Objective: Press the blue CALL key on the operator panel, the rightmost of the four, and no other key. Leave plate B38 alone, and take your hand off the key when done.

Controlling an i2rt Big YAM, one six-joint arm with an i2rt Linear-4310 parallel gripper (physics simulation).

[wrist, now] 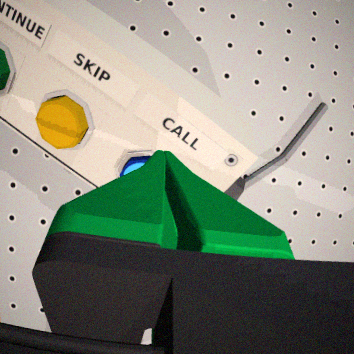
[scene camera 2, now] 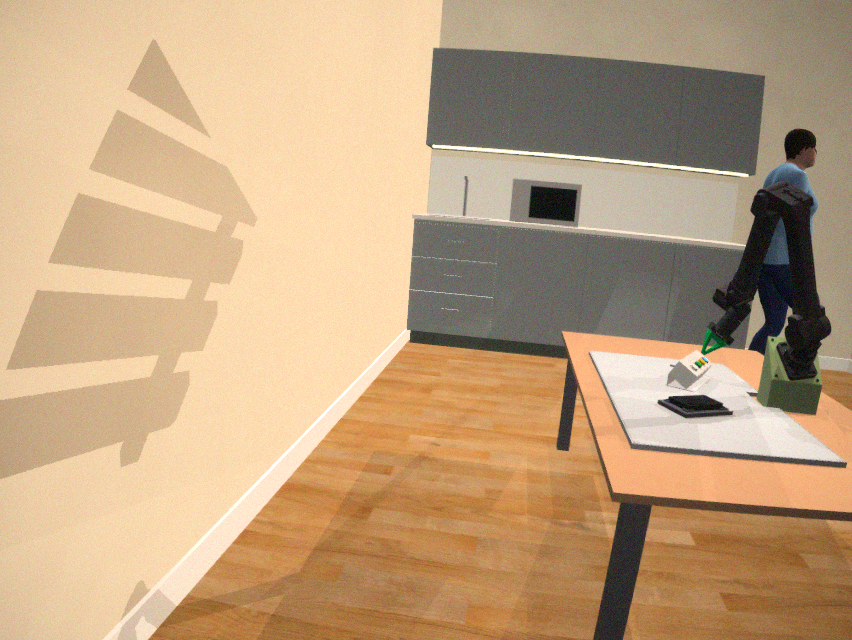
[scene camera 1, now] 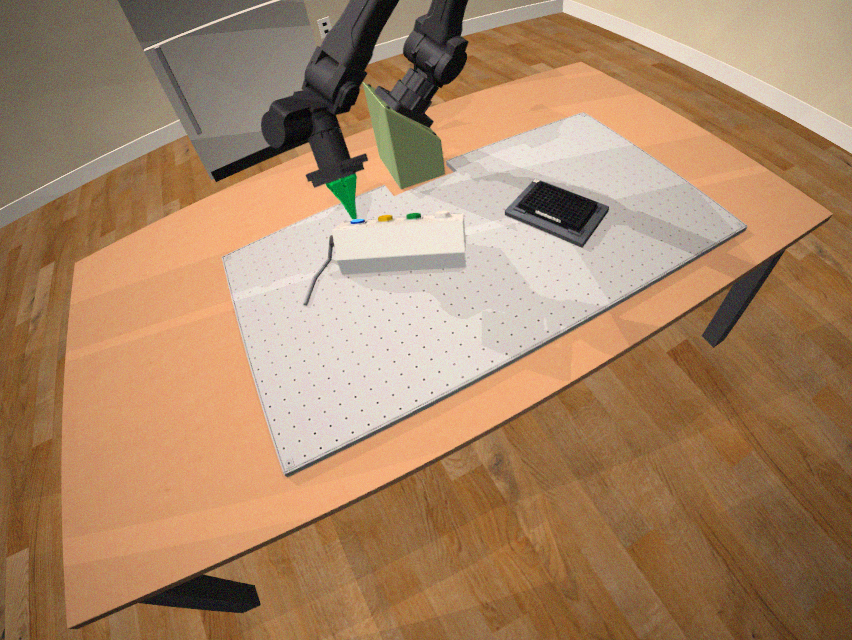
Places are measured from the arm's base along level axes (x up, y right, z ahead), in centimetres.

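Pixels of known places: gripper, fingertip midpoint: (wrist: 160, 162) (scene camera 2: 702, 354) (scene camera 1: 354, 219); arm's base, link origin: (scene camera 2: 795, 361) (scene camera 1: 402, 109).
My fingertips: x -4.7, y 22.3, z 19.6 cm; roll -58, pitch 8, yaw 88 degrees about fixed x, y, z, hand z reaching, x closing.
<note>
Ahead of a thing's pixels: the offset from my fingertips to its top centre. "pt": to the spot under its first point. Level surfaces: height alone.
The off-white operator panel {dz +5.2, dx +0.3, dy -5.5 cm} (scene camera 1: 402, 244) (scene camera 2: 680, 375) (wrist: 107, 142) has a row of keys. The blue CALL key {dz -0.8, dx -0.8, dy -0.6 cm} (scene camera 1: 357, 221) (wrist: 134, 168) is at the end by the cable and is partly hidden by my fingers in the wrist view. My gripper (scene camera 1: 355, 217) (scene camera 2: 703, 352) (wrist: 160, 162) is shut and empty, its green tips at the blue key; whether they touch it I cannot tell. Beside it are the yellow SKIP key {dz +2.0, dx -0.6, dy -4.7 cm} (scene camera 1: 385, 218) (wrist: 62, 123), a green key {dz +4.8, dx -0.6, dy -8.8 cm} (scene camera 1: 413, 216) (wrist: 3, 70) and a whitish key {dz +7.7, dx -0.6, dy -12.9 cm} (scene camera 1: 444, 214). A black plate {dz +14.6, dx -5.4, dy -34.1 cm} (scene camera 1: 561, 201) (scene camera 2: 695, 401) sits apart from the panel; B38 is not readable.
The panel and the plate's dark holder {pt dz +10.1, dx -6.9, dy -27.1 cm} (scene camera 1: 514, 211) stand on a perforated board {dx -8.0 cm} (scene camera 1: 371, 344) (scene camera 2: 764, 442). A grey cable (scene camera 1: 316, 280) (wrist: 306, 129) runs from the panel's CALL end. The green arm base (scene camera 1: 413, 151) (scene camera 2: 786, 396) stands behind. A person (scene camera 2: 798, 144) is beyond the arm.
</note>
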